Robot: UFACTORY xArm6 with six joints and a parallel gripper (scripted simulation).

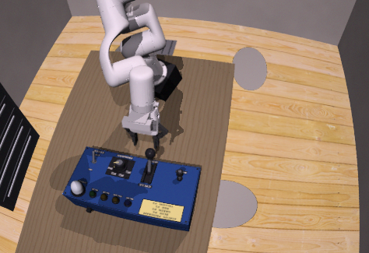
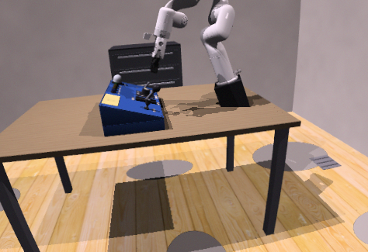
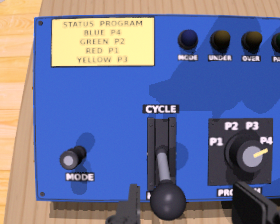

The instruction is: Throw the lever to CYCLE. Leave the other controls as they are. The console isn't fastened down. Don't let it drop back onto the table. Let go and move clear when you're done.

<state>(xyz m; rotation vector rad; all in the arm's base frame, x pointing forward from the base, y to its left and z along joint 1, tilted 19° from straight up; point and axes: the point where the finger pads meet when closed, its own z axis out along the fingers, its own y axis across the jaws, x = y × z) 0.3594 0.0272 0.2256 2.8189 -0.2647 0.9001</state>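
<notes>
Now: the lever 13 cm below my hand and 2 cm ahead of it. Round my hand: mode knob: 14 cm below, 11 cm to the left, 7 cm ahead; blue console: 16 cm below, 7 cm to the right, 6 cm ahead; program dial: 14 cm to the right, 14 cm below, 2 cm ahead.
</notes>
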